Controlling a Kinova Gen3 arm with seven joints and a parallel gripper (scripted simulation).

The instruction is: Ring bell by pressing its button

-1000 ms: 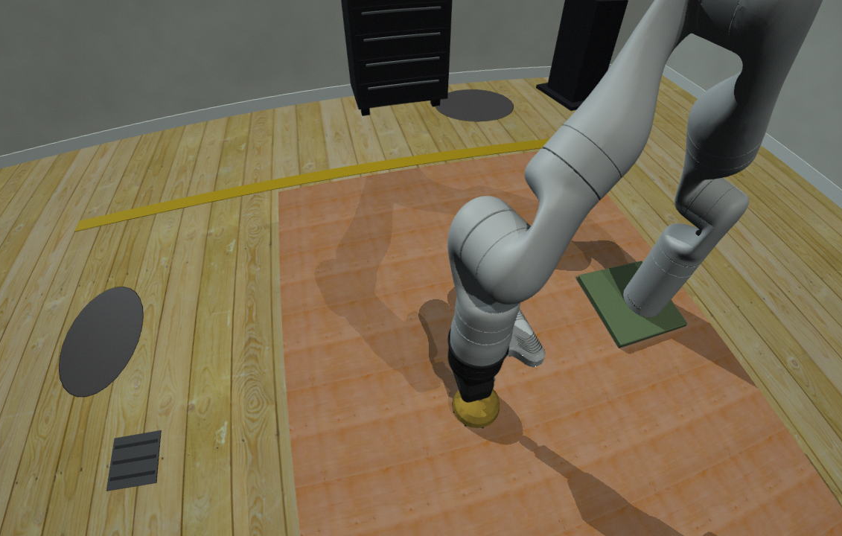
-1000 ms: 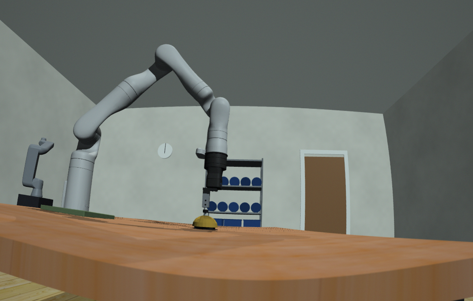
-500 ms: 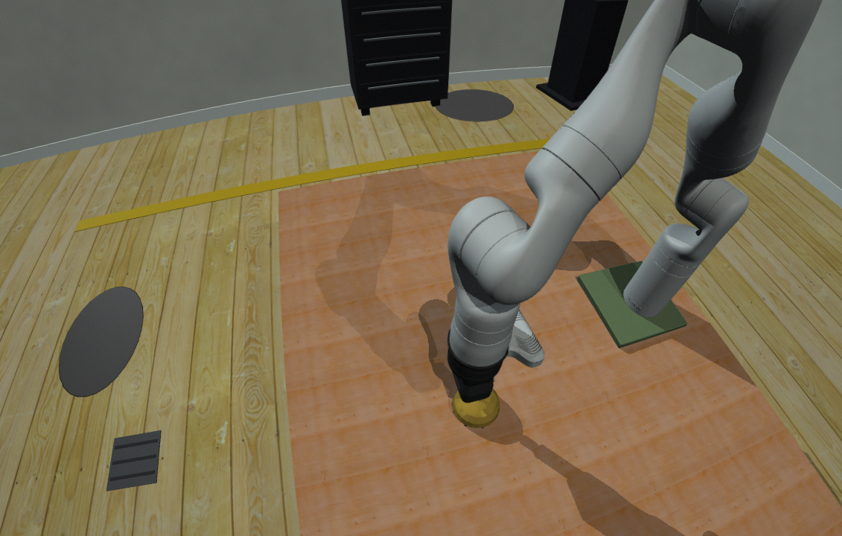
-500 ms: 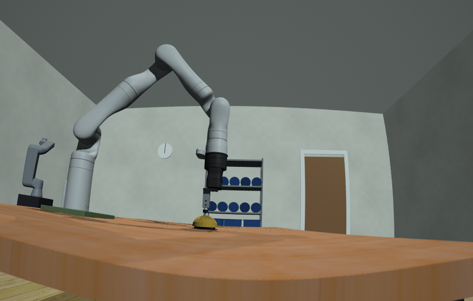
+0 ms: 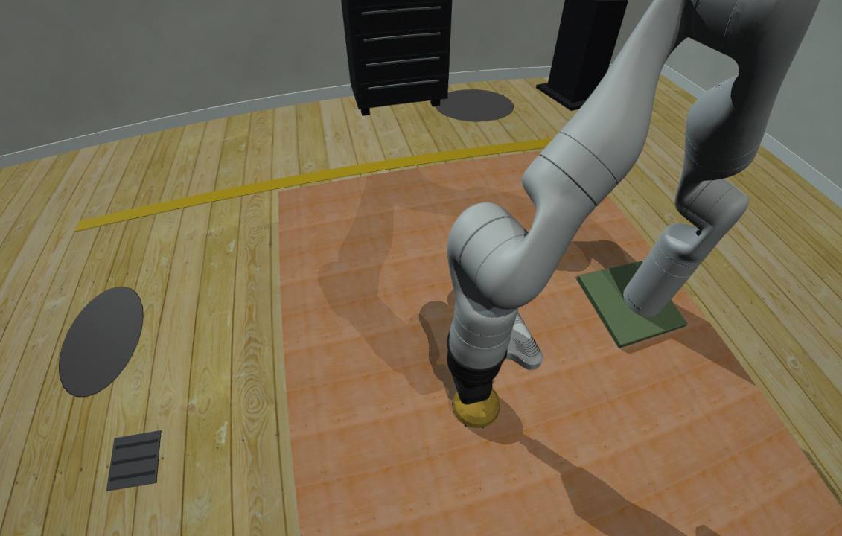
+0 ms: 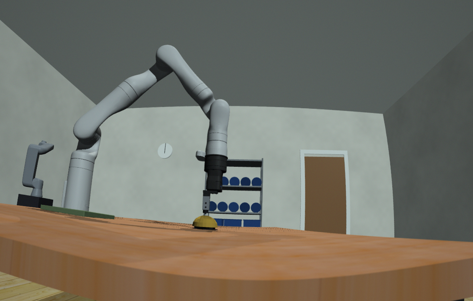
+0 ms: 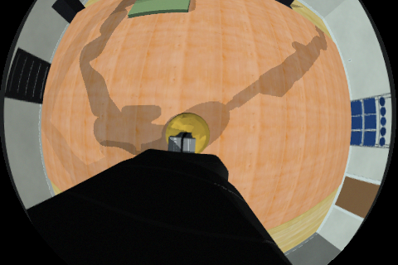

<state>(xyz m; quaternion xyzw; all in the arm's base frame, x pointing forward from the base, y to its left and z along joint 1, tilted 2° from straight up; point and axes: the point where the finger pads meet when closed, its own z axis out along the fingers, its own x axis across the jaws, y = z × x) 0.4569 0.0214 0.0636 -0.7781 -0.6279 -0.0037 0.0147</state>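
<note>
The black button is 30 mm below my hand. Also, from my hand: bell 40 mm below.
</note>
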